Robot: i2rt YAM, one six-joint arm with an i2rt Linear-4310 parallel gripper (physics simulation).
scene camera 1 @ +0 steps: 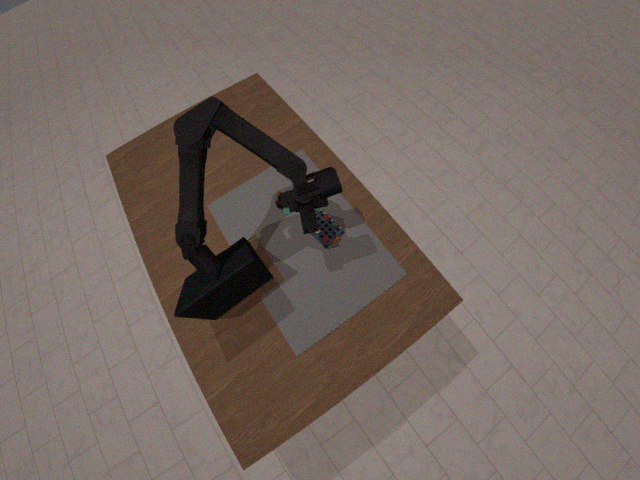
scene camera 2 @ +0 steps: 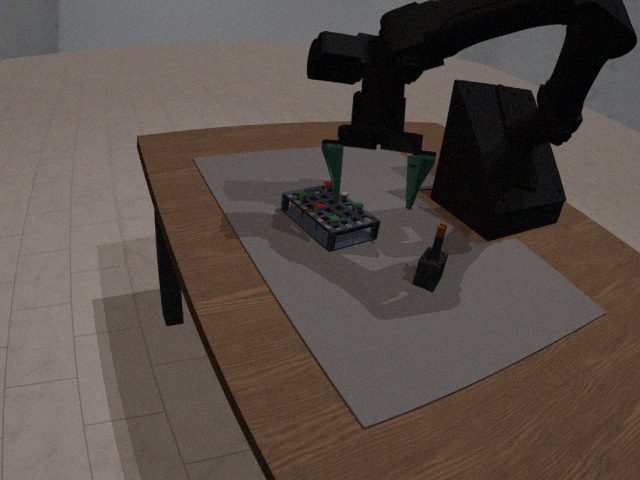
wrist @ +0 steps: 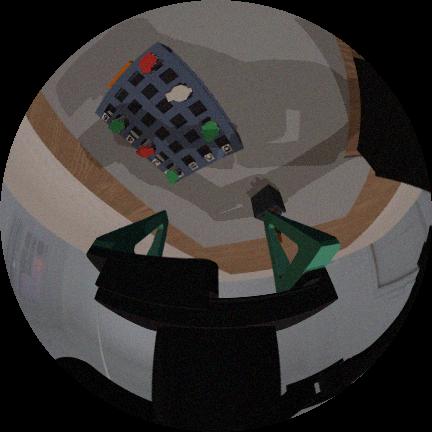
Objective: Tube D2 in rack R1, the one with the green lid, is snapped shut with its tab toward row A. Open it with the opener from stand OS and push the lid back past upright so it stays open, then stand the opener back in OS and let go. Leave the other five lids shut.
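Places are measured from the arm's base along level axes (x ahead, y left, z up), in millimetres.
Pixels of known places: gripper, fingertip midpoint: (scene camera 2: 373, 205) (wrist: 215, 215); arm's base at its link origin: (scene camera 1: 213, 271) (scene camera 2: 516, 136).
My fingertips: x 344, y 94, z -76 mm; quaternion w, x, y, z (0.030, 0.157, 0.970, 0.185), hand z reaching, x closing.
For each thing: its top centre in the pictures, then the offset to it from my fingertips. Level surfaces: height alone.
- Rack R1 at its top centre: (wrist: 154, 121) (scene camera 2: 329, 197) (scene camera 1: 323, 224) dx +18, dy -91, dz -33 mm
- D2's green lid at its top centre: (wrist: 209, 130) (scene camera 2: 359, 204) dx -17, dy -65, dz -33 mm
- opener at its top centre: (scene camera 2: 442, 225) dx -59, dy +77, dz +10 mm
- grey mat at its surface level: dz -75 mm
- wooden table at its surface level: dz -78 mm
Rack R1 (scene camera 1: 327, 228) (scene camera 2: 306, 221) (wrist: 227, 131) is a blue grid block on the mat, holding several lidded tubes. D2's green lid (scene camera 2: 358, 205) (wrist: 210, 131) lies down over its tube, in row D near the numbered end. The dark stand OS (scene camera 2: 430, 269) (wrist: 266, 199) stands apart from the rack. The opener (scene camera 2: 439, 238) stands in it, its orange end up; in the wrist view it is partly hidden behind a finger. My gripper (scene camera 2: 373, 205) (wrist: 215, 215) is open and empty, pointing down above the mat, with one finger overlapping the rack in scene camera 2.
Other lids are red (wrist: 147, 63), white (wrist: 179, 93), red (wrist: 145, 151), green (wrist: 117, 125) and green (wrist: 172, 176). The grey mat (scene camera 1: 330, 299) (scene camera 2: 361, 361) lies on the wooden table (scene camera 1: 242, 413) (scene camera 2: 491, 439). The black arm base (scene camera 1: 222, 284) (scene camera 2: 496, 191) stands beside the mat.
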